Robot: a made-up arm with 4 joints. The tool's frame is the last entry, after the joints. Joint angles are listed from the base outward. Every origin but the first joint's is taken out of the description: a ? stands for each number. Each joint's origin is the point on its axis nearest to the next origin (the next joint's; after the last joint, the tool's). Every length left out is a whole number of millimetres.
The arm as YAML. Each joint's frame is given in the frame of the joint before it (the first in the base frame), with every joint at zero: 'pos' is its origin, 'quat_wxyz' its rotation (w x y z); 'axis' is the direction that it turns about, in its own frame. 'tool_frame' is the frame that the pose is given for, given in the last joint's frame.
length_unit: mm
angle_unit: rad
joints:
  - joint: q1
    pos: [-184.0, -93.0, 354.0]
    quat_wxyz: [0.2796, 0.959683, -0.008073, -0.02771]
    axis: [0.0, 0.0, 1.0]
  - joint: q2
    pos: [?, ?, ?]
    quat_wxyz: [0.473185, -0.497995, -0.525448, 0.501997]
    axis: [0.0, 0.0, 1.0]
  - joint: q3
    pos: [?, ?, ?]
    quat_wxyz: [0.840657, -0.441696, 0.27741, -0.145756]
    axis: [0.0, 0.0, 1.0]
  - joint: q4
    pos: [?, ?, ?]
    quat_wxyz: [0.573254, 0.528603, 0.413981, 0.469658]
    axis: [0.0, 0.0, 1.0]
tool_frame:
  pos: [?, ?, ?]
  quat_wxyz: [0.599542, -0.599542, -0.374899, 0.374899]
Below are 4 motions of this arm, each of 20 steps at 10 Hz.
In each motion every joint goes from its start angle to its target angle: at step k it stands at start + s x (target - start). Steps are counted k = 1, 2, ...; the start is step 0. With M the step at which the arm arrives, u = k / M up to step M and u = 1 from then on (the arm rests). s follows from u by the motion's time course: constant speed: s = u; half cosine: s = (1 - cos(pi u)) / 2; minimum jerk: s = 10 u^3 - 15 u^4 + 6 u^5.
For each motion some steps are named. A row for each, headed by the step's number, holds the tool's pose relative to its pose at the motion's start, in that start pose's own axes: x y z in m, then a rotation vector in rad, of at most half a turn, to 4 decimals.
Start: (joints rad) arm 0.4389 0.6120 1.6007 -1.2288
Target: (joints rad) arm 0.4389 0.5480 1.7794 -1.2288
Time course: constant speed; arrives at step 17
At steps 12, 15, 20:
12: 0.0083 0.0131 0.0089 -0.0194 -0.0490 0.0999
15: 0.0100 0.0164 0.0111 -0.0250 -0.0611 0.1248
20: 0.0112 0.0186 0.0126 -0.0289 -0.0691 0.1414

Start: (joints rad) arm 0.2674 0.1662 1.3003 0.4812
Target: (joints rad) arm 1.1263 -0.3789 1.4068 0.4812
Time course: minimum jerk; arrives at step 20
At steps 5, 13, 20:
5: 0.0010 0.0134 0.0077 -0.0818 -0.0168 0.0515
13: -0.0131 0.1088 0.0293 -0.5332 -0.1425 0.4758
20: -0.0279 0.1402 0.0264 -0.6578 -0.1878 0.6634

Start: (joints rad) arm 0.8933 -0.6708 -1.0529 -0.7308
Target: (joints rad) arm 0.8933 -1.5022 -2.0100 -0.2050
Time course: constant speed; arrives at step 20
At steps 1, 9, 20:
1: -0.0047 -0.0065 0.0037 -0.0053 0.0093 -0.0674
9: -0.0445 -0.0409 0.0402 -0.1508 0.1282 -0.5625
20: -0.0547 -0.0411 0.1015 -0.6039 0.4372 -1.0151

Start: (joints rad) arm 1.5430 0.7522 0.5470 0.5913
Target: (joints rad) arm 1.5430 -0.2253 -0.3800 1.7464
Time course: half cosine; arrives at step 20
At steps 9, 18, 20:
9: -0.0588 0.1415 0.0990 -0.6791 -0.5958 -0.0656
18: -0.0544 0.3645 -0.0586 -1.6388 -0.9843 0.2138
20: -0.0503 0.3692 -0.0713 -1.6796 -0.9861 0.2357

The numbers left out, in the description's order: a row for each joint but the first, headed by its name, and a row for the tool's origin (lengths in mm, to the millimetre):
q2: 101.0 -9.0 0.0
q3: -83.0 -67.0 0.0
q4: 27.0 -113.0 0.0
tool: 87.0 229.0 0.0

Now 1 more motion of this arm.
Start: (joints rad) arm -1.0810 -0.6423 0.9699 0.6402
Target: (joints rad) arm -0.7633 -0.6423 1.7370 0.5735
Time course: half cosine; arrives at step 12
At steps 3, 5, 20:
3: -0.0012 -0.0146 -0.0044 0.1078 -0.0150 0.0218
5: -0.0005 -0.0350 -0.0149 0.2737 -0.0287 0.0600
20: 0.0157 -0.0726 -0.0640 0.7394 -0.0053 0.1915

